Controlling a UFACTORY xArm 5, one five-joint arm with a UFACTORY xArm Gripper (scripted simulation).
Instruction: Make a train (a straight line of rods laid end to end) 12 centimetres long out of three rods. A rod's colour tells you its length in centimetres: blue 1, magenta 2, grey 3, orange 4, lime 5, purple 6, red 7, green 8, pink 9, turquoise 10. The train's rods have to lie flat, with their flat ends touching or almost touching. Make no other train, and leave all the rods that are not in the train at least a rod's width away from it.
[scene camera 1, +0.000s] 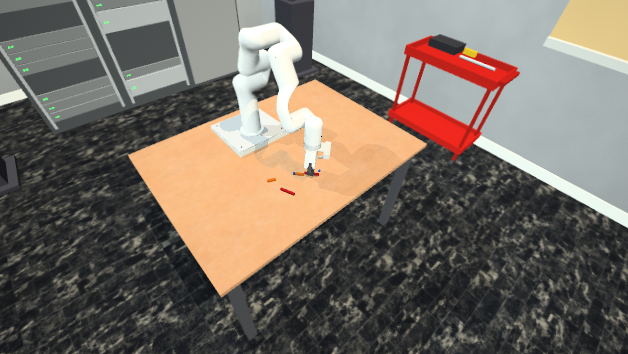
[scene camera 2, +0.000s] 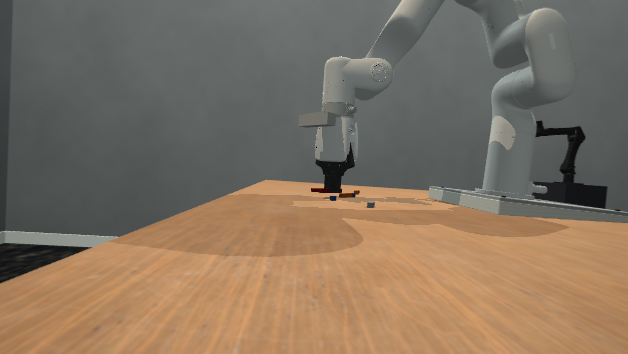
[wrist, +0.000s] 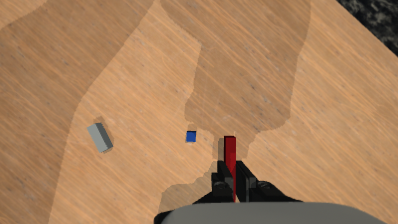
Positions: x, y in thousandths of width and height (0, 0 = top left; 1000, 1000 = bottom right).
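Note:
I can see my gripper (scene camera 2: 529, 544) here, and the wrist view gives me a sight of my gripper (wrist: 574, 779) too.

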